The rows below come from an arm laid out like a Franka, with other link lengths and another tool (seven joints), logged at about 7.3 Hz.
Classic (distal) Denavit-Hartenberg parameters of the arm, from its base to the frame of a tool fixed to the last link. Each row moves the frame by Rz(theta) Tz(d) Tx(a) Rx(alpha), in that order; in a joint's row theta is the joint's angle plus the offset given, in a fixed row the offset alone. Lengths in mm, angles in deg.
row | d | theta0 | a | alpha
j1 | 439.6 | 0 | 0 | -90
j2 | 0 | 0 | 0 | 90
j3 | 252.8 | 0 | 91.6 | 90
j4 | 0 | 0 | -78.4 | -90
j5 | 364.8 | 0 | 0 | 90
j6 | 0 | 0 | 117 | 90
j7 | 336 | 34 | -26.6 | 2.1
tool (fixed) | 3.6 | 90 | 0 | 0
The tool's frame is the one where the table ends.
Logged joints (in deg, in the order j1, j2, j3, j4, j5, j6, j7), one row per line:
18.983 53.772 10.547 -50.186 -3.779 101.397 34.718
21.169 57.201 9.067 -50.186 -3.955 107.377 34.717
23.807 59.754 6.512 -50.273 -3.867 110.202 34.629
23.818 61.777 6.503 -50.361 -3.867 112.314 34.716
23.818 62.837 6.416 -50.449 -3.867 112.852 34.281
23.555 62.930 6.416 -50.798 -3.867 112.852 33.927
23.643 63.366 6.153 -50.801 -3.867 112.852 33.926
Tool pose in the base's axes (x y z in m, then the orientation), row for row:
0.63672 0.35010 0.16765 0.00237 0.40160 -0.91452 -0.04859
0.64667 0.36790 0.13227 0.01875 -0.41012 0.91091 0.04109
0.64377 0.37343 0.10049 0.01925 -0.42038 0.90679 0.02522
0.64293 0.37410 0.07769 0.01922 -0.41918 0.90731 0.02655
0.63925 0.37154 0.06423 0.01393 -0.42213 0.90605 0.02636
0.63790 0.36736 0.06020 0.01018 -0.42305 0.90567 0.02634
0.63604 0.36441 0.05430 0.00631 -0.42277 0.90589 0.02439
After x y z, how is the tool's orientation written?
As a quaternion, w x y z.
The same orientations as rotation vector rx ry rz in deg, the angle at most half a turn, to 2 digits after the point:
72.18 -164.37 -8.73
-72.95 162.04 7.31
-74.76 161.25 4.48
-74.54 161.35 4.72
-75.32 161.66 4.70
-75.66 161.97 4.71
-75.79 162.41 4.37

